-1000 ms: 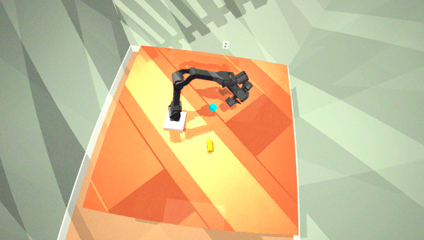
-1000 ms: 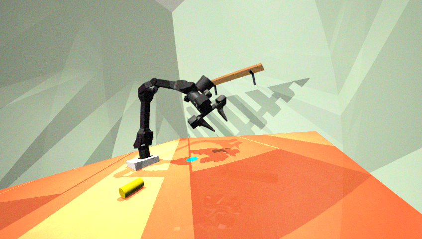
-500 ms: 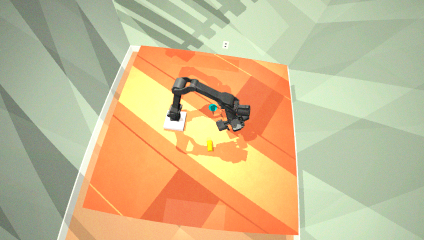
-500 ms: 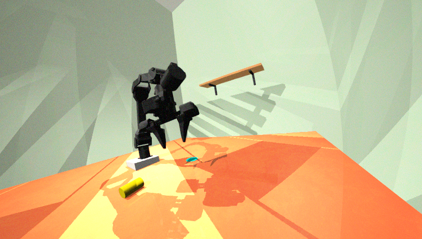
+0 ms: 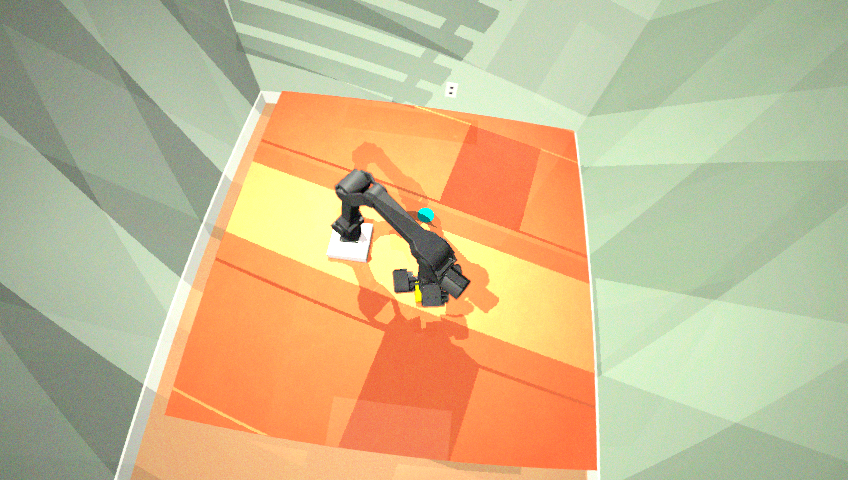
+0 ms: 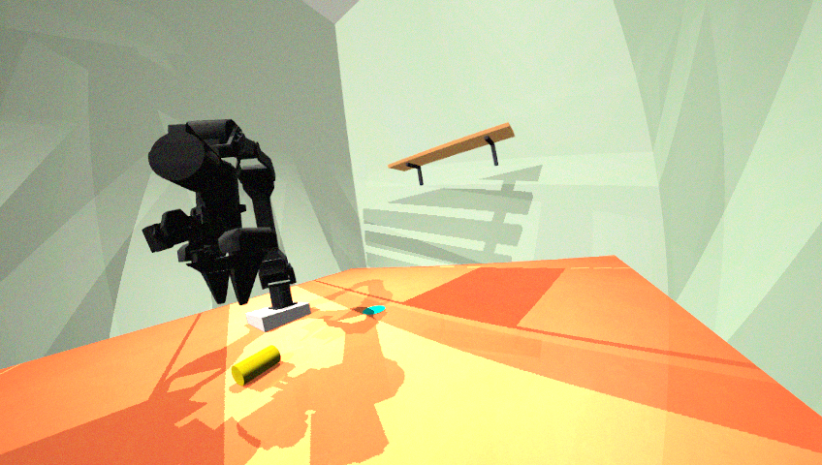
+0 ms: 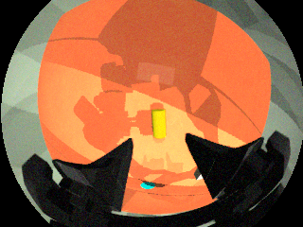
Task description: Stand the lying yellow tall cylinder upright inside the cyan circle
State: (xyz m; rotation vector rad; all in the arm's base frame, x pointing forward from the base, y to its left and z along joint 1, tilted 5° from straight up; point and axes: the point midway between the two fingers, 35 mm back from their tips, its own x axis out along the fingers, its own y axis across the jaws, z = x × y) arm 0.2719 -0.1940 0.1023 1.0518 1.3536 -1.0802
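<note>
Now: gripper tip 110 mm above the yellow tall cylinder, 20 mm to the right of it and 10 mm past it. Round my gripper tip: cyan circle 310 mm to the left, 120 mm below, 20 mm behind.
</note>
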